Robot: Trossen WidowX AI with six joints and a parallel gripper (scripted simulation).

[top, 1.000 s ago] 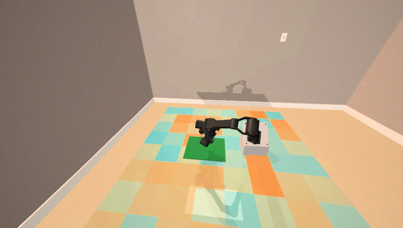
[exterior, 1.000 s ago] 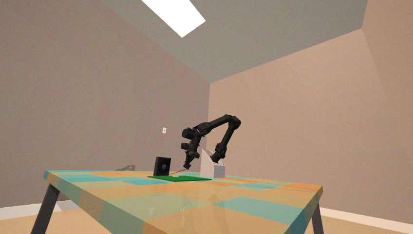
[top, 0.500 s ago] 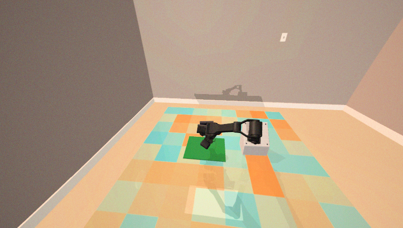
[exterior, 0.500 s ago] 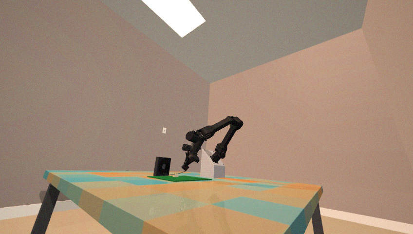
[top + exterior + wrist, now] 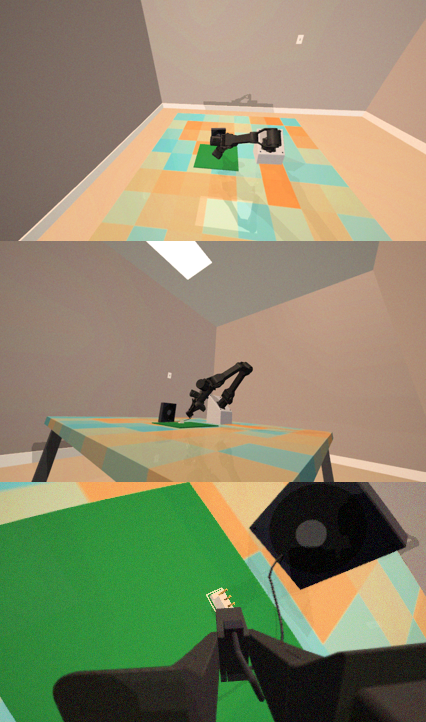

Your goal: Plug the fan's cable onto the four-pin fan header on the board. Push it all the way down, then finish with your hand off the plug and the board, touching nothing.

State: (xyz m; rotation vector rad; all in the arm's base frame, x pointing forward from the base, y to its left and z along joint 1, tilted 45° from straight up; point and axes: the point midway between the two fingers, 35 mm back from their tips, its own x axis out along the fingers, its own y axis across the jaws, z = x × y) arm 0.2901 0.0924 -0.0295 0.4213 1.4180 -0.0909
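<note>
Right now my gripper tip is 2 cm short of the green board, 2 cm to the right of it and 8 cm above it. From my gripper tip the other things lie so: black plug 1 cm behind, 1 cm below; black fan 5 cm ahead, 16 cm to the right, 1 cm below.
</note>
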